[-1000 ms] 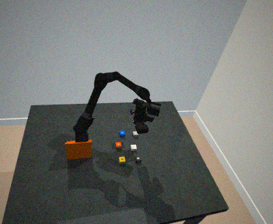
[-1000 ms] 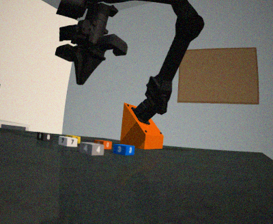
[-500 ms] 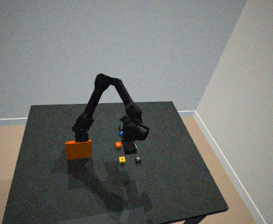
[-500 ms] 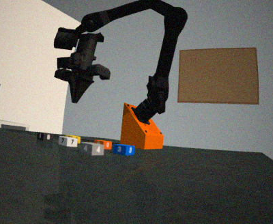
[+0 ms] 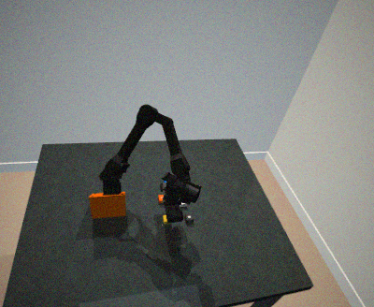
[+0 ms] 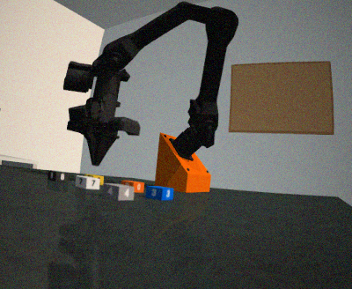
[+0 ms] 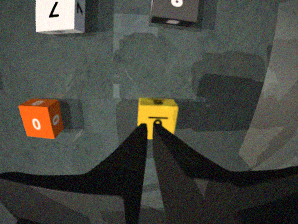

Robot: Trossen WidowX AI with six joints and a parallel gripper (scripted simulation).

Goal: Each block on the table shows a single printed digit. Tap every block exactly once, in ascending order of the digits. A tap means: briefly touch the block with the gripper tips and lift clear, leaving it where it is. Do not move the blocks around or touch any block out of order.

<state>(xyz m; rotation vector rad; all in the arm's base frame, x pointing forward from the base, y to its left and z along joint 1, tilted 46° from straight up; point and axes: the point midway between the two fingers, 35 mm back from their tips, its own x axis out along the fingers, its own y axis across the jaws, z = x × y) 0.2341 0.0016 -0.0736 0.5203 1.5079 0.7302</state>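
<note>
Now: the yellow block 30 mm below my gripper tip, 10 mm to the right of it and 10 mm behind it. From my gripper tip the other things lie so: white block 80 mm to the left, 70 mm ahead, 30 mm below; then black block 90 mm ahead, 30 mm below, 10 mm to the right; then orange block 100 mm to the left, 30 mm below, 20 mm behind.
</note>
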